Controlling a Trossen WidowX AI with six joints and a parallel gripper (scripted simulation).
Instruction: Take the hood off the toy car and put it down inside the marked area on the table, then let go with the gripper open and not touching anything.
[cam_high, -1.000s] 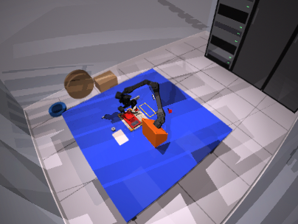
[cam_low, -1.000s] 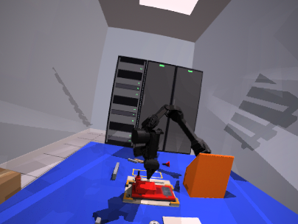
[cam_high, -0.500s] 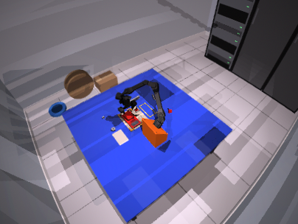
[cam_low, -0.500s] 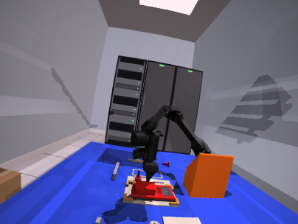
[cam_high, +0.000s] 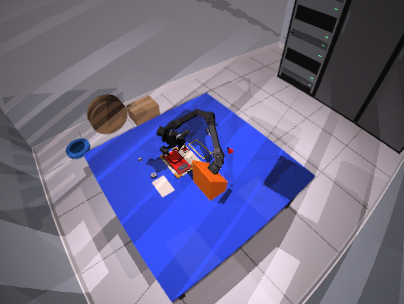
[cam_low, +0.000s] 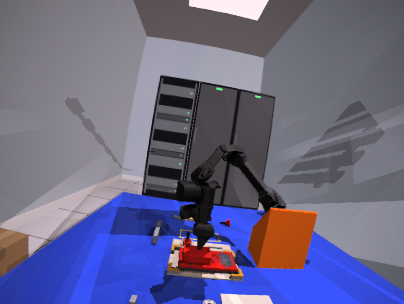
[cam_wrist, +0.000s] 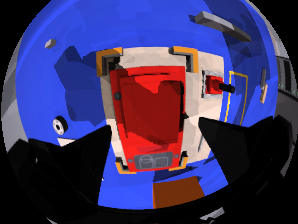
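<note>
My gripper tip is 40 mm above the red hood. Round my gripper tip: white card (120 mm behind, 210 mm to the left, 80 mm below); then beige stick (10 mm behind, 400 mm to the right, 70 mm below); then grey bar (150 mm ahead, 190 mm to the right, 60 mm below).
</note>
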